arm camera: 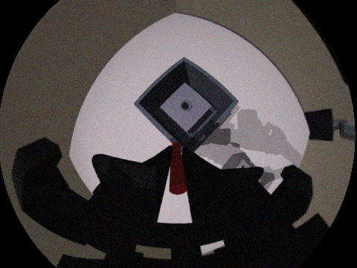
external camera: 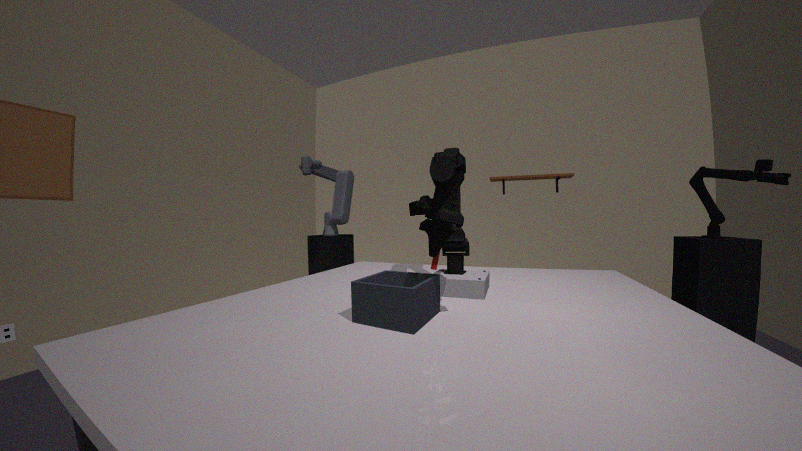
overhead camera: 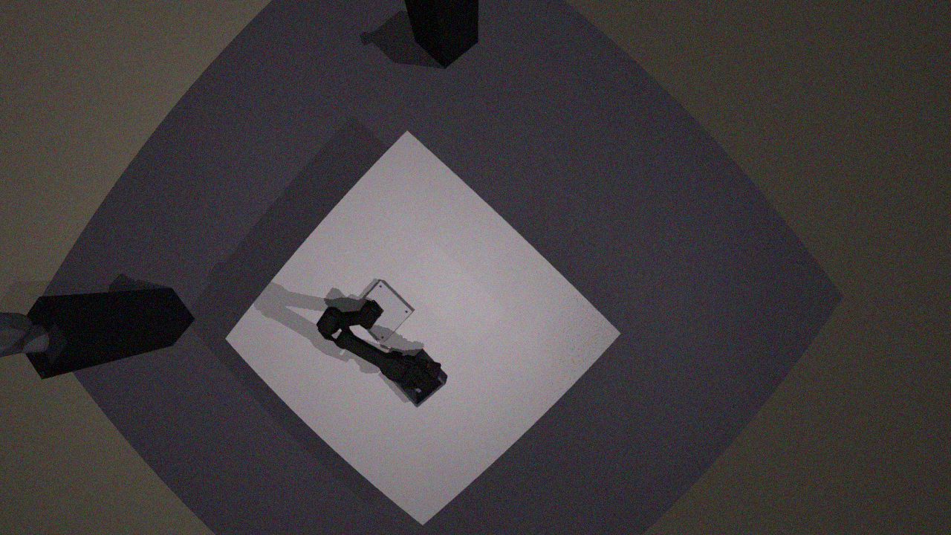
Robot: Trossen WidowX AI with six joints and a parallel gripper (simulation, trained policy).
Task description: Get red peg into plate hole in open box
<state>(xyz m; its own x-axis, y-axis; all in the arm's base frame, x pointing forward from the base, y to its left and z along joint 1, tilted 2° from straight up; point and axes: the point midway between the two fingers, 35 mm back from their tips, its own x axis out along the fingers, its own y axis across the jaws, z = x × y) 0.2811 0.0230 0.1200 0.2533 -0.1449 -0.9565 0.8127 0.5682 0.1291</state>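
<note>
Right now my gripper tip is 1 cm to the right of the red peg, 1 cm below it and 1 cm past it. Also, from my gripper tip: dark grey box (12 cm below, 7 cm to the right, 5 cm ahead); then light plate (10 cm below, 7 cm to the right, 5 cm ahead).
</note>
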